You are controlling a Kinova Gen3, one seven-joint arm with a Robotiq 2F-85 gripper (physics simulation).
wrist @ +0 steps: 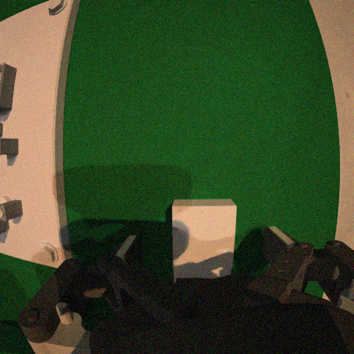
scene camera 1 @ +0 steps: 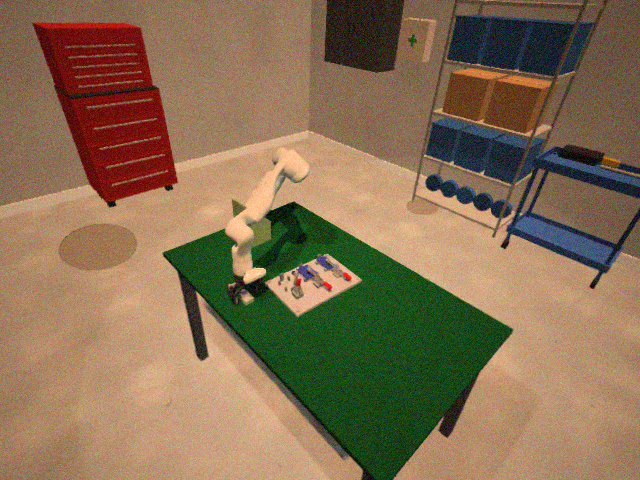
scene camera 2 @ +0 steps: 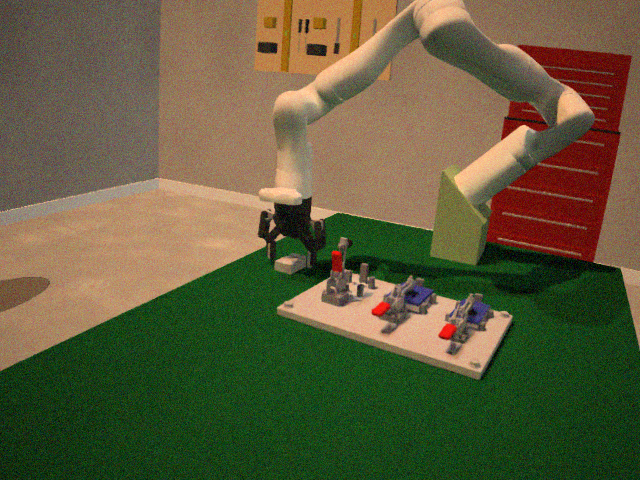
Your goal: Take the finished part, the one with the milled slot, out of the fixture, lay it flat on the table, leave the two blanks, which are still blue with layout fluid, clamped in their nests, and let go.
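Places are measured from the arm's base along level axes (x back, y up, z left), in millimetres.
Where they show: gripper, between the fingertips: [scene camera 1: 245, 297] [scene camera 2: 290, 263]; arm's base, origin of its link: [scene camera 2: 466, 191].
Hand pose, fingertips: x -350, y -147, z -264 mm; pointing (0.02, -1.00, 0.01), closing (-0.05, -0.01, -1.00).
Note:
Each offset is from my fingertips to the top centre of the thing. "spot": to the spot under its first point. Level surfaces: height alone.
The finished part @(dy +8, dx +5, dz +1 mm) [scene camera 1: 248, 299] [scene camera 2: 288, 265] [wrist: 211, 217], a pale block, lies on the green table beside the fixture plate @(spot: dy +4, dx -186, dz +150 mm) [scene camera 1: 303, 306] [scene camera 2: 330, 319] [wrist: 35, 105]. Its slot cannot be made out. My gripper [scene camera 2: 292, 261] [wrist: 203, 245] is open around it, fingers low on either side, with a gap on each side in the wrist view. One blue blank @(dy +24, dx -45, dz +281 mm) [scene camera 1: 305, 271] [scene camera 2: 421, 294] sits in the middle nest and another blue blank @(dy +19, dx -42, dz +391 mm) [scene camera 1: 324, 262] [scene camera 2: 478, 312] in the far nest, both under lowered clamps. The nearest nest is empty, its clamp's red handle @(dy +98, dx -131, dz +169 mm) [scene camera 1: 298, 282] [scene camera 2: 336, 261] upright.
The green table @(dy -12 mm) [scene camera 1: 372, 335] [scene camera 2: 206, 387] [wrist: 200, 100] has its long edge close to the part. The arm's greenish pedestal [scene camera 1: 261, 232] [scene camera 2: 457, 232] stands at the back. A red tool cabinet [scene camera 1: 124, 134] [scene camera 2: 553, 180] stands beyond the table.

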